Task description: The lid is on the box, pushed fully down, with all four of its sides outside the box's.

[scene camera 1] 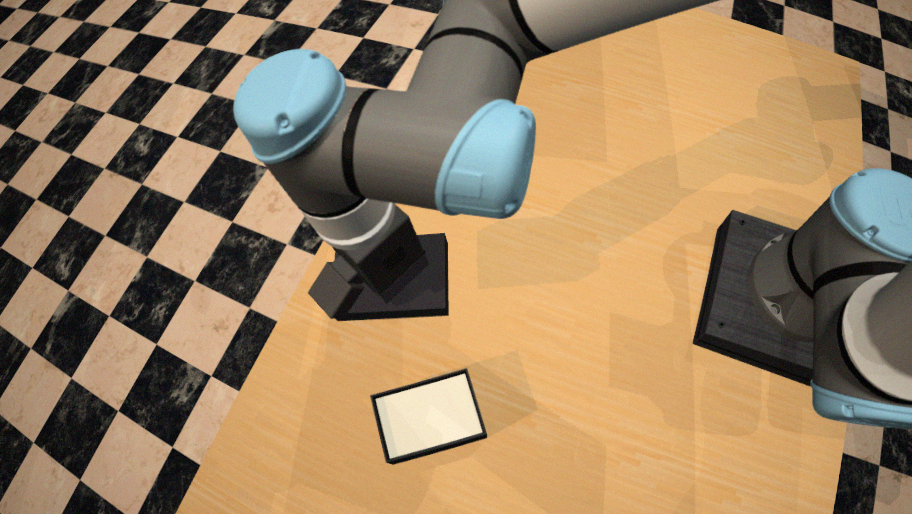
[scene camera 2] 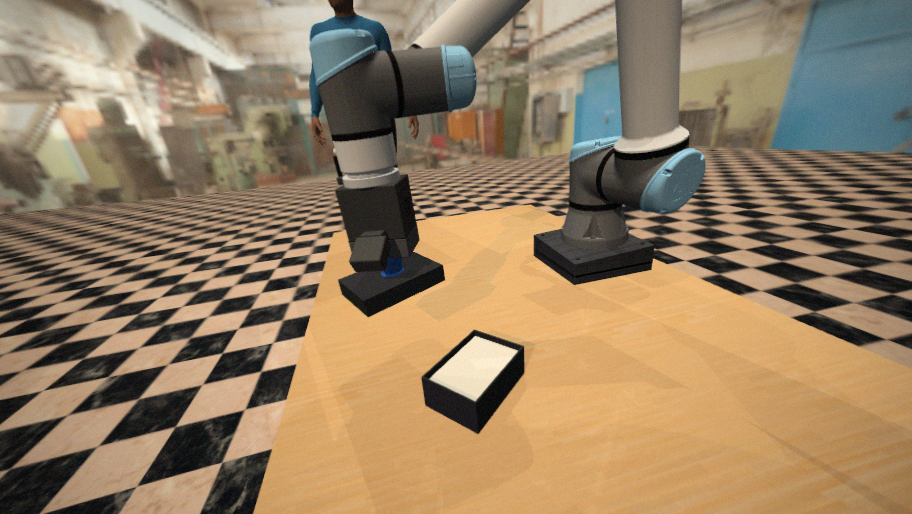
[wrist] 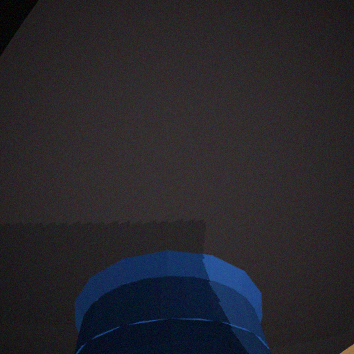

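Seen in the pictures: hand, tool point: [scene camera 2: 394,278] [wrist: 166,278]; arm's base, link origin: [scene camera 1: 799,288] [scene camera 2: 593,236].
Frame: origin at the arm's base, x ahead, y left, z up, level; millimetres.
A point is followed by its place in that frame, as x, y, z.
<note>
The black lid [scene camera 1: 433,280] @(472, 131, 90) [scene camera 2: 415,280] @(500, 172, 82) [wrist: 175,125] hangs roughly level in the air on my suction cup [scene camera 2: 392,272] [wrist: 170,295]. The blue cup touches its flat top; in scene camera 1 the cup is hidden behind the tool. The black box [scene camera 1: 436,448] @(434, 299, -14) [scene camera 2: 448,402] @(509, 294, -34) stands open side up on the table, with a cream block filling most of its inside. The lid is apart from the box, behind it and to its left in the scene camera 2 view, and turned differently from it. The lid's underside is hidden.
The wooden table [scene camera 1: 542,383] @(325, 182, -62) [scene camera 2: 606,415] @(335, 378, -62) has its left edge close to the lid in both scene views. The arm's base plate [scene camera 1: 728,280] @(103, 7, -7) [scene camera 2: 587,268] @(100, 91, -27) stands right of the lid. A person in blue [scene camera 2: 381,30] stands behind the arm.
</note>
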